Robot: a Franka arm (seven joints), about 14 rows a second.
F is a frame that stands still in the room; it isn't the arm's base.
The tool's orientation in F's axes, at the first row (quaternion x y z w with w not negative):
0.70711, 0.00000, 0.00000, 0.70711
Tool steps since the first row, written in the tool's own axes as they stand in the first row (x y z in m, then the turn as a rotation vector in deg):
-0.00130, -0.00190, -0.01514, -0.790, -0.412, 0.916
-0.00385, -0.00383, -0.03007, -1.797, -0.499, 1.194
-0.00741, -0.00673, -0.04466, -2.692, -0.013, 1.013
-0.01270, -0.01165, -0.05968, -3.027, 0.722, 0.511
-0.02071, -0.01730, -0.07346, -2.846, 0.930, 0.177
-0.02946, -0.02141, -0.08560, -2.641, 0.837, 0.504
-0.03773, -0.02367, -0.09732, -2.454, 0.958, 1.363
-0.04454, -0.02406, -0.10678, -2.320, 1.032, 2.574
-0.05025, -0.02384, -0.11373, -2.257, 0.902, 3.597
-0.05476, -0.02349, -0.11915, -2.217, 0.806, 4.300
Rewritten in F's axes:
-0.00130, 0.01514, -0.00190, -0.790, -0.916, -0.412
-0.00385, 0.03007, -0.00383, -1.797, -1.194, -0.499
-0.00741, 0.04466, -0.00673, -2.692, -1.013, -0.013
-0.01270, 0.05968, -0.01165, -3.027, -0.511, 0.722
-0.02071, 0.07346, -0.01730, -2.846, -0.177, 0.930
-0.02946, 0.08560, -0.02141, -2.641, -0.504, 0.837
-0.03773, 0.09732, -0.02367, -2.454, -1.363, 0.958
-0.04454, 0.10678, -0.02406, -2.320, -2.574, 1.032
-0.05025, 0.11373, -0.02384, -2.257, -3.597, 0.902
-0.05476, 0.11915, -0.02349, -2.217, -4.300, 0.806

